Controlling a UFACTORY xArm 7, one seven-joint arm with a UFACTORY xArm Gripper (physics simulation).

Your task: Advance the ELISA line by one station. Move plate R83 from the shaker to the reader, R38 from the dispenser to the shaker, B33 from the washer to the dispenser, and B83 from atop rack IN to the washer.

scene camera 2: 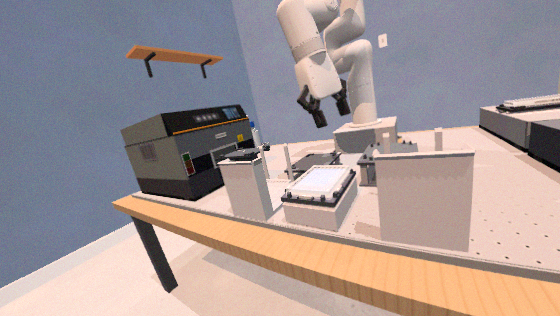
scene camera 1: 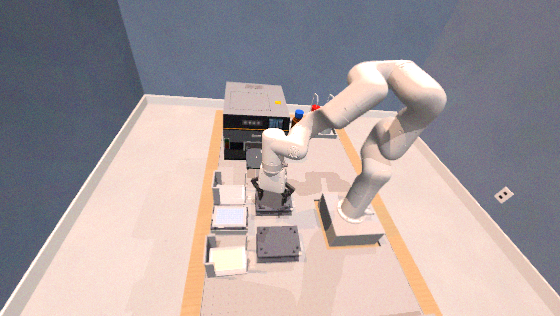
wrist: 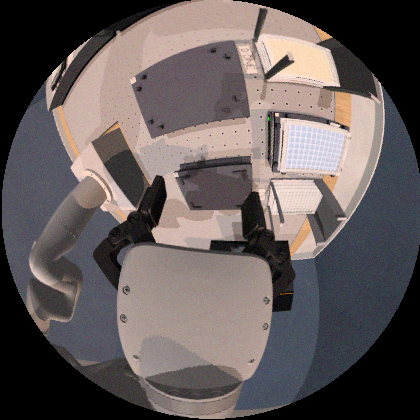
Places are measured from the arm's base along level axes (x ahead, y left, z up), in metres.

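Where they show: gripper, between the fingertips: (scene camera 2: 334, 120) (scene camera 1: 272, 200) (wrist: 206, 191); arm's base, origin of its link: (scene camera 2: 365, 124) (scene camera 1: 350, 211) (wrist: 97, 185).
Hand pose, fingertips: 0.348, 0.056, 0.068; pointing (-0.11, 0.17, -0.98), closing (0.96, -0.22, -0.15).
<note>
Things, the pixels of their top centre, and the offset from my fingertips, as dx, dy, dz. "spot": a spot on its surface instead.
- smaller dark platform, centre of its top: (wrist: 208, 193) (scene camera 2: 315, 157) (scene camera 1: 276, 198) -0.024, -0.096, -0.108
- plate with pale blue wells, centre of its top: (wrist: 318, 150) (scene camera 2: 319, 175) (scene camera 1: 230, 215) +0.156, +0.037, -0.086
- yellowish plate, centre of its top: (scene camera 1: 227, 258) +0.128, +0.191, -0.120
- DONE label, a spot on its surface: (wrist: 247, 57) spot: +0.041, +0.173, -0.153
- pale plate, centre of its top: (scene camera 2: 539, 98) -0.425, +0.414, -0.051
- larger dark platform, centre of its top: (wrist: 172, 90) (scene camera 2: 389, 145) (scene camera 1: 282, 238) -0.060, +0.106, -0.085
- black instrument, centre of its top: (scene camera 2: 181, 116) (scene camera 1: 255, 98) +0.160, -0.560, +0.115
My gripper (scene camera 1: 273, 199) (scene camera 2: 332, 118) (wrist: 206, 191) is open and empty, raised above the smaller dark platform (scene camera 2: 315, 162) (wrist: 215, 187). A plate with pale blue wells (scene camera 1: 230, 216) (scene camera 2: 320, 180) (wrist: 316, 148) sits flat on a low device with dark corner clamps, apart from my fingers. White plates (scene camera 1: 230, 194) (wrist: 296, 196) stand in one rack. A yellowish plate (scene camera 1: 227, 258) (wrist: 300, 59) tops the other rack, beside the DONE label (wrist: 247, 57). Another pale plate (scene camera 2: 532, 102) lies on a grey device at the far right. The plate codes cannot be read.
The larger dark platform (scene camera 1: 278, 241) (scene camera 2: 390, 149) (wrist: 192, 90) carries corner pegs. A grey and black instrument (scene camera 1: 256, 100) (scene camera 2: 185, 150) has its dark tray (scene camera 1: 254, 158) (scene camera 2: 242, 154) out. Tall rack walls (scene camera 2: 425, 200) (scene camera 2: 245, 190) flank the blue-welled plate. Bottles (scene camera 1: 299, 116) stand at the back.
</note>
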